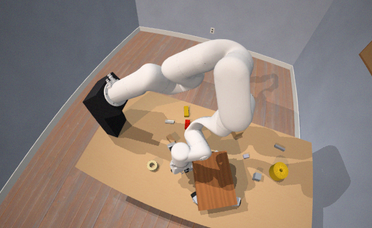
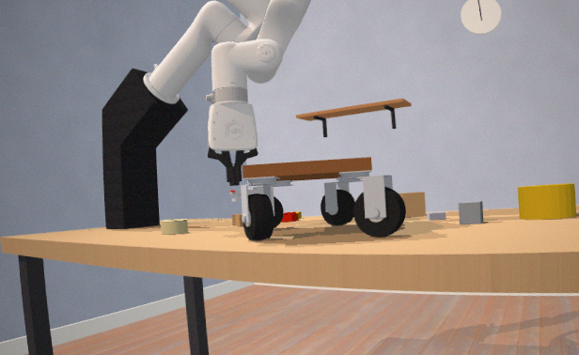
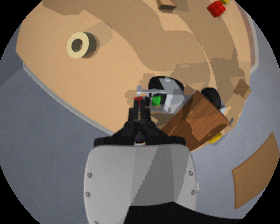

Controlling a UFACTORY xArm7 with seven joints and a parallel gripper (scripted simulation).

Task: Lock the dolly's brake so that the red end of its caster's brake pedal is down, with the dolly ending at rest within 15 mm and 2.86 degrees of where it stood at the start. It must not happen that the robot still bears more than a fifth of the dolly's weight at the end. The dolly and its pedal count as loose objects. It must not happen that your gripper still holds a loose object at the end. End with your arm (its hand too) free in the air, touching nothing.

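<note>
Right now the brake pedal is 4 cm below my hand, 1 cm to the left of it and 1 cm ahead of it. Also, from my hand: brown box 44 cm to the left, 14 cm ahead, 9 cm below; tan block 18 cm behind, 14 cm to the left, 11 cm below; red brick 29 cm to the left, 16 cm behind, 11 cm below.
</note>
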